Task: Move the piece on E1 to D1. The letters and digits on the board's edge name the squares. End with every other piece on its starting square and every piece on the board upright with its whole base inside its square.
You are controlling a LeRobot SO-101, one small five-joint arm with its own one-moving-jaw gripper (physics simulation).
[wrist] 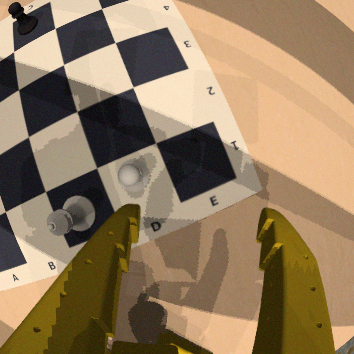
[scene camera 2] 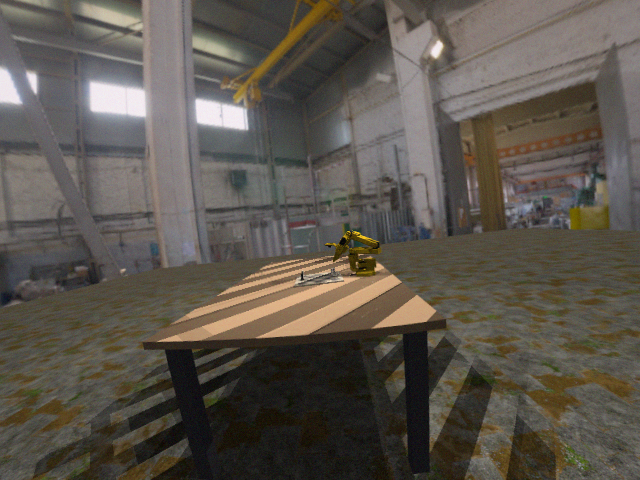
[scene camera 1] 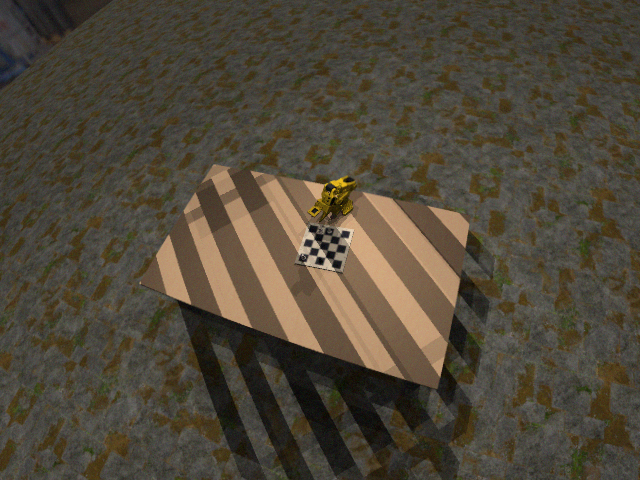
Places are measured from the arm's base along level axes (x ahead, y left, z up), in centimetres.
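Pixels of known places: end effector, tool point: [wrist: 138, 218] [scene camera 2: 333, 261] [scene camera 1: 319, 220]; arm's base, origin of the base link: [scene camera 2: 361, 274] [scene camera 1: 340, 210].
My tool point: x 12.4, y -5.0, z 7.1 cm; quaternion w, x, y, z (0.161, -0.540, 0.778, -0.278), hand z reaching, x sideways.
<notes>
Ahead of a thing's pixels: the offset from my tool point to its top centre. "spot": to the spot under its first point. Level surfaces: height alone.
The board @[dx +8.2, dy +4.5, dz -6.5 cm] [scene camera 1: 328, 262] [scene camera 2: 320, 279] [wrist: 247, 181] has its row 1 nearest the arm. In the wrist view, a small pale piece @[dx +1.5, dy +0.2, dz -3.4 cm] [wrist: 130, 174] stands upright on D1, apart from the square's edges. The dark E1 square @[spot: dx +1.1, dy -3.6, dz -6.5 cm] [wrist: 197, 162] beside it holds no piece. A taller pale piece @[dx +0.4, dy +4.2, dz -2.2 cm] [wrist: 77, 212] stands upright on C1, its head leaning outward in the view. A black piece @[dx +15.9, dy +5.5, dz -3.4 cm] [wrist: 24, 20] stands on C5. My gripper [wrist: 199, 212] [scene camera 1: 325, 218] [scene camera 2: 334, 259] is open with a wide gap and nothing between its jaws. It hangs above the board's row 1 edge.
A piece @[dx +16.5, dy -2.3, dz -3.4 cm] [scene camera 1: 302, 257] stands on the E5 corner square in scene camera 1; its colour is unclear there. The striped table @[dz -7.1 cm] [scene camera 1: 403, 315] [scene camera 2: 289, 325] [wrist: 295, 90] carries the board and the yellow arm [scene camera 1: 338, 188] [scene camera 2: 364, 266]. The C1 piece is close to the left jaw in the wrist view.
</notes>
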